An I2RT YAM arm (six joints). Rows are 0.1 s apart.
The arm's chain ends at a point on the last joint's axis. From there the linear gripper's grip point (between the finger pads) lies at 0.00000 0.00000 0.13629 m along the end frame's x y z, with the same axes.
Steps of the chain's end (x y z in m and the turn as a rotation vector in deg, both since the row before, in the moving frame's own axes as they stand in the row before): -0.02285 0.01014 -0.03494 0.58 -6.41 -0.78; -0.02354 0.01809 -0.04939 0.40 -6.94 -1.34; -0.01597 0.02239 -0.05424 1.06 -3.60 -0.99; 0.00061 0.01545 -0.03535 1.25 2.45 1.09; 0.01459 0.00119 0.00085 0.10 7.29 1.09; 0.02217 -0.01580 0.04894 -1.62 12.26 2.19; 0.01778 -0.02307 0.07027 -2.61 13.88 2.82; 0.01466 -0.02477 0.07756 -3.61 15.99 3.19
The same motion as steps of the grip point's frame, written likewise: -0.03807 0.00887 -0.03580 0.58 -6.41 -0.78; -0.04002 0.01733 -0.05039 0.40 -6.94 -1.34; -0.02455 0.01994 -0.05453 1.06 -3.60 -0.99; 0.00646 0.01253 -0.03551 1.25 2.45 1.09; 0.03189 0.00112 -0.00025 0.10 7.29 1.09; 0.05103 -0.01142 0.04578 -1.62 12.26 2.19; 0.05030 -0.01612 0.06615 -2.61 13.88 2.82; 0.05192 -0.01525 0.07202 -3.61 15.99 3.19
